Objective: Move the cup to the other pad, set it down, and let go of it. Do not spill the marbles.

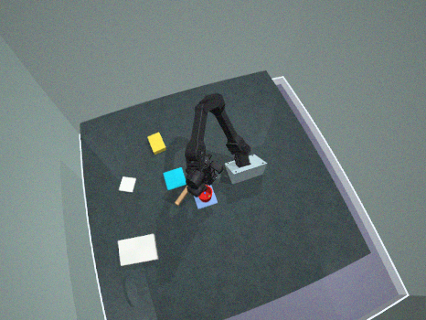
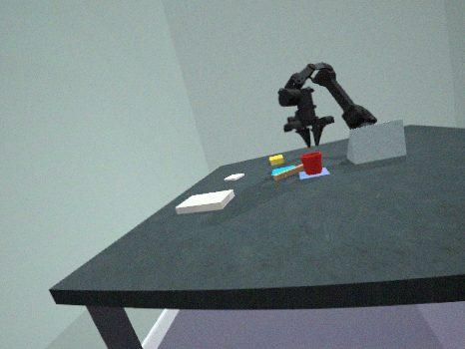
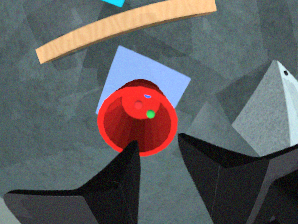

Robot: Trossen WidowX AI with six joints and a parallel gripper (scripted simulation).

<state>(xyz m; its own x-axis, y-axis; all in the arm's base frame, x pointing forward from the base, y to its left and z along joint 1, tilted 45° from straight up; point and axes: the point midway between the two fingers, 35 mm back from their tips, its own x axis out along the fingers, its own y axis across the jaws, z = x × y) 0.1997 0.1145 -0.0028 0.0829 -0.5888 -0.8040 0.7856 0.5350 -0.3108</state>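
Now: gripper tip 150 mm short of the cyan pad, 130 mm to the left of it and 110 mm above it. From my gripper tip the other things lie so: white tile (400 mm ahead, 150 mm to the right, 100 mm below); yellow block (210 mm ahead, 350 mm to the right, 90 mm below); wooden stick (80 mm ahead, 60 mm to the right, 100 mm below).
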